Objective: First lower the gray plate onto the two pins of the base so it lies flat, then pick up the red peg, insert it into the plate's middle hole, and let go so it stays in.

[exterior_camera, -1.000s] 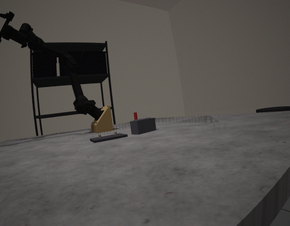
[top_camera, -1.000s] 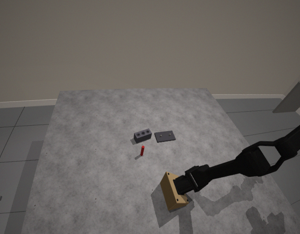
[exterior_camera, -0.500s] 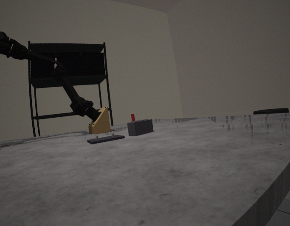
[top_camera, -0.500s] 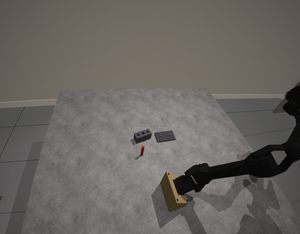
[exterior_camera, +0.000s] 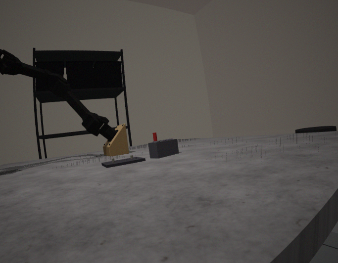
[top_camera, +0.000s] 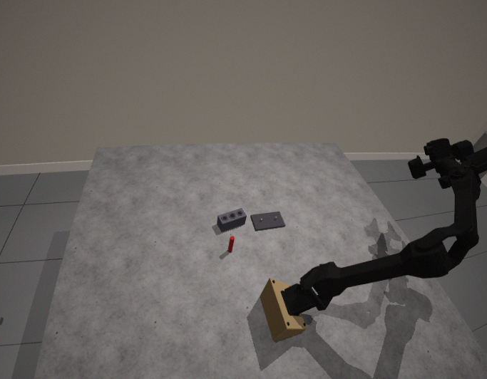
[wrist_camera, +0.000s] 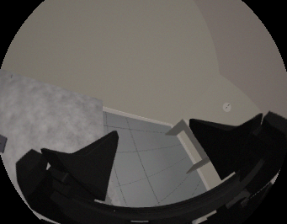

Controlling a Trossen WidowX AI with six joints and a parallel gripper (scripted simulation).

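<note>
The gray plate lies 70 mm ahead of my gripper tip, 660 mm to the left of it and 330 mm below it. Round my gripper tip: dark base: 60 mm ahead, 510 mm to the left, 360 mm below; then red peg: 30 mm behind, 680 mm to the left, 330 mm below.
</note>
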